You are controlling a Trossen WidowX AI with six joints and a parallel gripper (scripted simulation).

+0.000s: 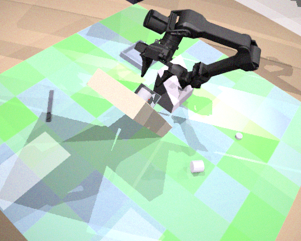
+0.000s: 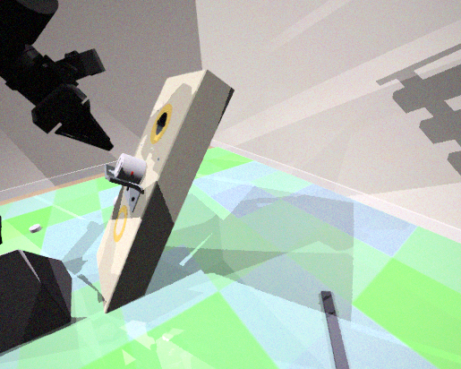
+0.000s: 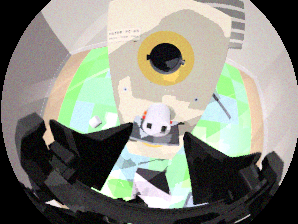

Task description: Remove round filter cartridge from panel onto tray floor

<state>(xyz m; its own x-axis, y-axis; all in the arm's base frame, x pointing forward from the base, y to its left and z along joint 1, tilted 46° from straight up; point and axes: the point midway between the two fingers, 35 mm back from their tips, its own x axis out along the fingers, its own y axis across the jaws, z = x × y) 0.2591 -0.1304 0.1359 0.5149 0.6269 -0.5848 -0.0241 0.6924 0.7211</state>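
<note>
Right now my gripper tip is 50 mm above the round white filter cartridge and 20 mm short of it. Round my gripper tip: grey bracket: 80 mm below, 10 mm ahead; then grey-blue tray: 330 mm behind, 290 mm to the right, 250 mm below.
</note>
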